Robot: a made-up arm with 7 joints. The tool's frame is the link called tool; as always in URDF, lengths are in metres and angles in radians. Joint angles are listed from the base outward. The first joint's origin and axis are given. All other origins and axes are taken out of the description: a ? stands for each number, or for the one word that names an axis. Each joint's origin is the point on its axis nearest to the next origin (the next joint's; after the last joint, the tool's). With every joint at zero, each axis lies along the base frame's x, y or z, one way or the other. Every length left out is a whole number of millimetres.
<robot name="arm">
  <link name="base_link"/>
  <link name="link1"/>
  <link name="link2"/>
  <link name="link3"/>
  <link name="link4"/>
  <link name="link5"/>
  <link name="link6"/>
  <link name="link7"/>
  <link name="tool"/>
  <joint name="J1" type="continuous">
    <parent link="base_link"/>
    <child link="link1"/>
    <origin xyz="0 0 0.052" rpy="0 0 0"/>
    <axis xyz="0 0 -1"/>
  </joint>
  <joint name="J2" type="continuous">
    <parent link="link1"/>
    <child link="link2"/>
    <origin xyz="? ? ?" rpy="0 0 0"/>
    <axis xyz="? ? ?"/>
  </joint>
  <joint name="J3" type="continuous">
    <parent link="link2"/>
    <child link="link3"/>
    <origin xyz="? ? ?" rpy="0 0 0"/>
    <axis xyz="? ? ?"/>
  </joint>
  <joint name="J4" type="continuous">
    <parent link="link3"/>
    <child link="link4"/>
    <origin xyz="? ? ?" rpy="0 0 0"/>
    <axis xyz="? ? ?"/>
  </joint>
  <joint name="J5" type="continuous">
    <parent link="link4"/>
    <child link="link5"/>
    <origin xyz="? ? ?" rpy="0 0 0"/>
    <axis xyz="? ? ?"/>
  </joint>
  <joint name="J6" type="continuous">
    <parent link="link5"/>
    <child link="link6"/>
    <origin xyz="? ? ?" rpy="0 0 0"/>
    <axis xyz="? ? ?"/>
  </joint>
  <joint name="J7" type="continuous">
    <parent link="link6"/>
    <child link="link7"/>
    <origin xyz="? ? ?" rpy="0 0 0"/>
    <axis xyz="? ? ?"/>
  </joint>
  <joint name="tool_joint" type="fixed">
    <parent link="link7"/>
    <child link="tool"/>
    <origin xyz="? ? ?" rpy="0 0 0"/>
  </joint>
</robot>
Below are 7 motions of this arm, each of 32 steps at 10 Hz.
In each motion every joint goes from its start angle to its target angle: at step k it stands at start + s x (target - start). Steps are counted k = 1, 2, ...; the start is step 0. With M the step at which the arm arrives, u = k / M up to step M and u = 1 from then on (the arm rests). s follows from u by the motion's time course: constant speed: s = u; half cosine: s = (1 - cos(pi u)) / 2; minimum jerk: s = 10 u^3 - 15 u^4 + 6 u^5.
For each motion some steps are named. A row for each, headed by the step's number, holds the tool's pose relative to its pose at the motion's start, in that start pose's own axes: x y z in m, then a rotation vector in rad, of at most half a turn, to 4 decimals.
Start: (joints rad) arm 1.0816 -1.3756 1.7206 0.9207 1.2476 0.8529 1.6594
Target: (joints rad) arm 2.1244 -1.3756 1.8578 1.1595 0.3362 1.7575 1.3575
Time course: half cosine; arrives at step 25
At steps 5, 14, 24, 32:
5: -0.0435 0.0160 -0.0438 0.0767 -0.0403 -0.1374
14: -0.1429 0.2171 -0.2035 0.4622 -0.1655 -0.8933
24: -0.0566 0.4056 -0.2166 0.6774 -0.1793 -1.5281
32: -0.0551 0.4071 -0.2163 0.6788 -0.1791 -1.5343

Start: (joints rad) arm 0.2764 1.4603 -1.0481 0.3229 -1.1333 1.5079 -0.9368
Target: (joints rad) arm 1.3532 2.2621 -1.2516 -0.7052 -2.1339 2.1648 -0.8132
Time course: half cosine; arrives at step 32
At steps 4, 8, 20, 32:
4: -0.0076 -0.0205 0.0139 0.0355 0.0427 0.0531
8: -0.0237 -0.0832 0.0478 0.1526 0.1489 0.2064
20: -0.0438 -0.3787 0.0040 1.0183 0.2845 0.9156
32: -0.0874 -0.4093 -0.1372 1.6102 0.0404 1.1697

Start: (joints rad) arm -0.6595 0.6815 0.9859 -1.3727 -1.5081 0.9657 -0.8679
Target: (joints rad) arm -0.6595 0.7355 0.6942 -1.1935 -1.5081 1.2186 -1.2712
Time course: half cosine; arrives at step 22
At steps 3, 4, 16, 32:
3: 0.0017 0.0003 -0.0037 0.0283 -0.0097 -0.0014
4: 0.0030 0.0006 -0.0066 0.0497 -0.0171 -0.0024
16: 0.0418 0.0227 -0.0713 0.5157 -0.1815 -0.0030
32: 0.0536 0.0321 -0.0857 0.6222 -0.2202 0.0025

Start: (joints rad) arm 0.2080 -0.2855 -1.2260 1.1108 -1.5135 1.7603 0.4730
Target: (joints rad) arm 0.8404 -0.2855 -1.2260 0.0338 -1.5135 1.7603 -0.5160
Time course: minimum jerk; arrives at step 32
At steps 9, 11, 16, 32:
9: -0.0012 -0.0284 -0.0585 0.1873 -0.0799 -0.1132
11: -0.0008 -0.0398 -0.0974 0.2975 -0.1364 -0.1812
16: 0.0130 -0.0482 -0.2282 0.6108 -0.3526 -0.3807
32: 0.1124 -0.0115 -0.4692 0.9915 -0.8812 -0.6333

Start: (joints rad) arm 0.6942 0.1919 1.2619 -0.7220 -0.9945 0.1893 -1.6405
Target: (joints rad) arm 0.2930 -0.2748 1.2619 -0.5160 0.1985 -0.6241 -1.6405
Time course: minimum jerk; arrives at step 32
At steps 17, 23, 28, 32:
17: 0.1799 0.3771 0.0383 0.9027 -0.3601 -0.4248
23: 0.2455 0.5153 0.2401 1.4644 -0.3761 -0.5094
28: 0.2504 0.5409 0.3413 1.6956 -0.3422 -0.5021
32: 0.2500 0.5428 0.3548 1.7254 -0.3360 -0.4991

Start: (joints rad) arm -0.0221 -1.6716 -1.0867 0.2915 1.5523 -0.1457 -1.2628
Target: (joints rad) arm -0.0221 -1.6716 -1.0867 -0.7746 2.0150 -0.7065 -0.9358
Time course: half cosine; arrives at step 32
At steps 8, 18, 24, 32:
8: -0.0262 0.0882 0.0289 0.0193 0.0873 -0.2219
18: 0.0363 0.3312 0.1352 0.1040 0.3896 -0.8821
24: 0.1443 0.4103 0.1911 0.1865 0.5774 -1.2344
32: 0.2168 0.4287 0.2177 0.2509 0.6868 -1.4263

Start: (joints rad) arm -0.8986 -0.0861 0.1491 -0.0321 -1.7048 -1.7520 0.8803
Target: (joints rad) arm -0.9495 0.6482 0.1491 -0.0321 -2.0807 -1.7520 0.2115
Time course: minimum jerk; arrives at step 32
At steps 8, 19, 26, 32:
8: 0.0318 0.0242 0.0236 0.0895 0.0723 -0.0864
19: 0.2167 0.1180 0.1097 0.5792 0.3586 -0.6446
26: 0.3092 0.1464 0.1309 0.8032 0.4264 -0.9667
32: 0.3254 0.1504 0.1335 0.8400 0.4330 -1.0259

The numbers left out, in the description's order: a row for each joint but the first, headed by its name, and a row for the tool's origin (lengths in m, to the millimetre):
J2: xyz -0.047 0.091 0, axis -1 0 0
J3: xyz 0 0.38 -0.029, axis 0 -1 0
J4: xyz 0.014 0 0.041, axis 0 0 -1
J5: xyz -0.08 0.071 0, axis 1 0 0
J6: xyz 0 0.326 -0.098, axis 0 -1 0
J7: xyz -0.264 0 0.047, axis -1 0 0
tool: xyz 0 -0.121 0.116

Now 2 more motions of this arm.
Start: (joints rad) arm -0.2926 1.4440 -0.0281 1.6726 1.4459 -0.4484 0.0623
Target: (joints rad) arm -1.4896 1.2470 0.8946 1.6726 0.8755 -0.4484 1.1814
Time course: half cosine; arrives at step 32
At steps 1, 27, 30, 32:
1: -0.0003 0.0002 0.0018 0.0010 0.0004 0.0008
27: -0.0037 -0.4794 0.5940 0.3711 0.0961 0.3928
30: 0.0079 -0.5278 0.6025 0.3905 0.0937 0.4172
32: 0.0103 -0.5373 0.6037 0.3943 0.0931 0.4220

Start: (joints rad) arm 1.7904 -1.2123 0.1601 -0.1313 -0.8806 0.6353 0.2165
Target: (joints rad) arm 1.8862 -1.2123 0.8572 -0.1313 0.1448 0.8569 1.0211
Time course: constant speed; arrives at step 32
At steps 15, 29, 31, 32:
15: 0.0949 0.1924 0.0093 -0.1864 -0.1797 -0.5648
29: 0.2134 0.3026 0.0332 -0.2784 -0.2775 -1.1018
31: 0.2287 0.3124 0.0388 -0.2809 -0.2855 -1.1766
32: 0.2360 0.3169 0.0419 -0.2810 -0.2888 -1.2137

